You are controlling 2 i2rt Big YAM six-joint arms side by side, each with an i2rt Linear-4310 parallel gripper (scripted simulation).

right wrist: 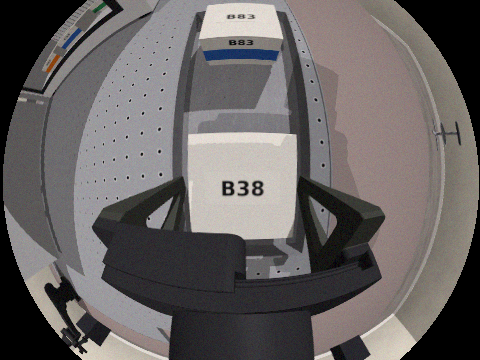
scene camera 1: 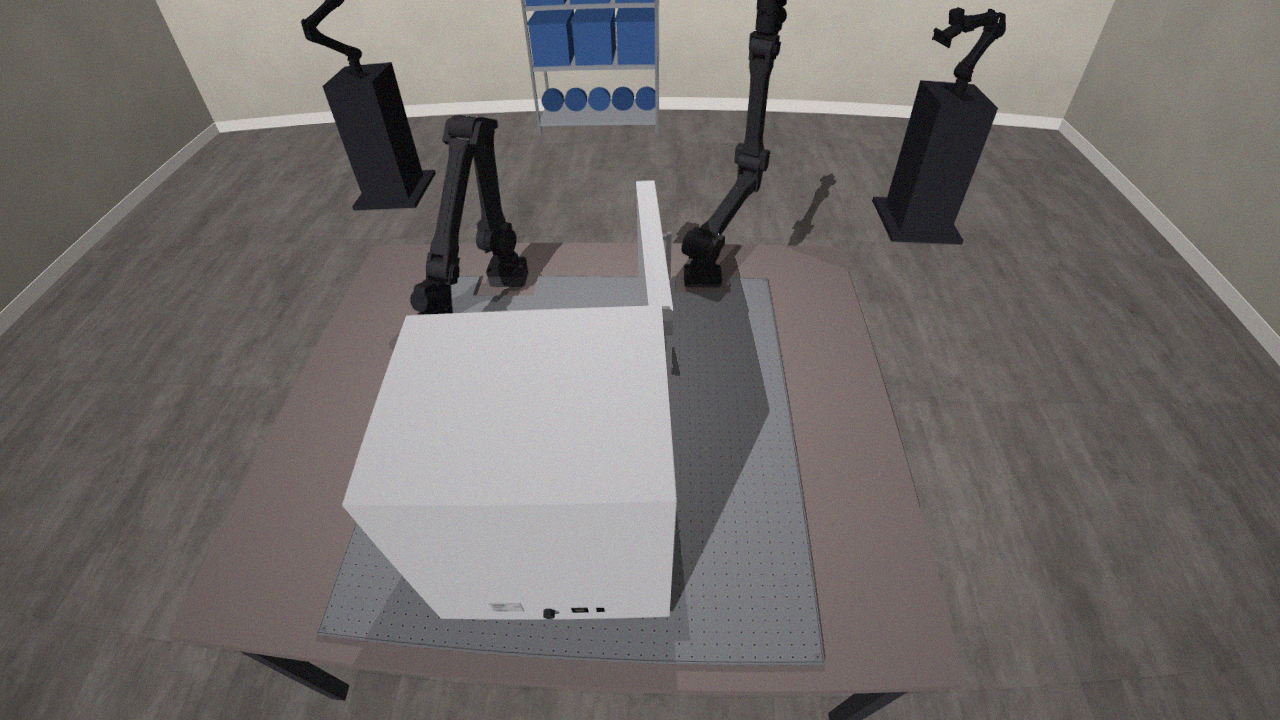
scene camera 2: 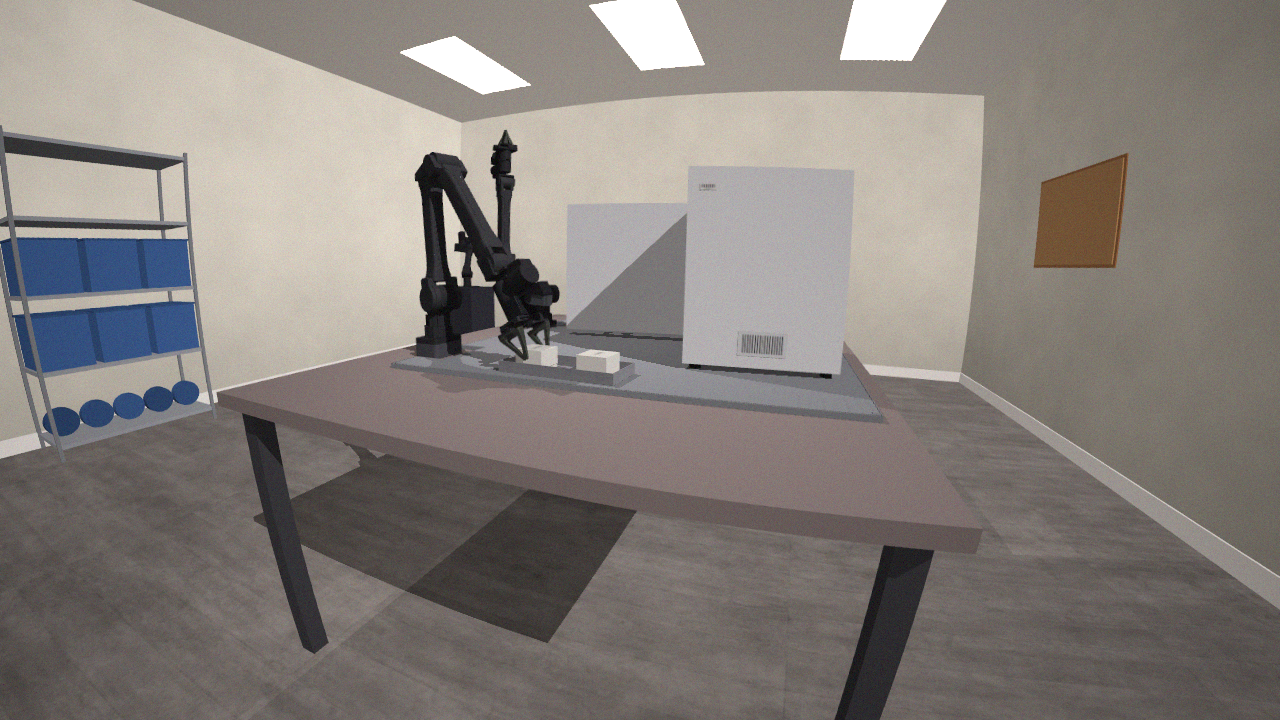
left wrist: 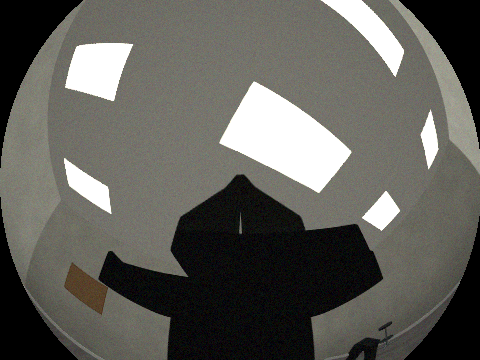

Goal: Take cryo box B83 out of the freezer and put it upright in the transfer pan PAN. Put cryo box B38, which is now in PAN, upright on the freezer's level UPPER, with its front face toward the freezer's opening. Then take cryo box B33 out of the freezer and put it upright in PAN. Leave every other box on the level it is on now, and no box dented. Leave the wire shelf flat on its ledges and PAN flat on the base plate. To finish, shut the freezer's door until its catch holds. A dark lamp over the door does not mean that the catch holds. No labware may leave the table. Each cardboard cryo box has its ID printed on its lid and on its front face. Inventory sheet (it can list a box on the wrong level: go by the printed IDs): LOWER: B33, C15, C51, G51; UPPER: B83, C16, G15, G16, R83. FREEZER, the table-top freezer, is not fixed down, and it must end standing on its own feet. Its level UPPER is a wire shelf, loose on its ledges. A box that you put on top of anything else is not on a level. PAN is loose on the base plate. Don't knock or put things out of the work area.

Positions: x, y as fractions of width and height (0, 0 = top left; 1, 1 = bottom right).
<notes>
I see my left gripper (left wrist: 0.50, 0.50), my right gripper (right wrist: 0.50, 0.51) and a freezer (scene camera 1: 0.40, 0.64).
The freezer shows as well in scene camera 2 (scene camera 2: 0.60, 0.35). The left wrist view misses the freezer: it is out of frame.
</notes>
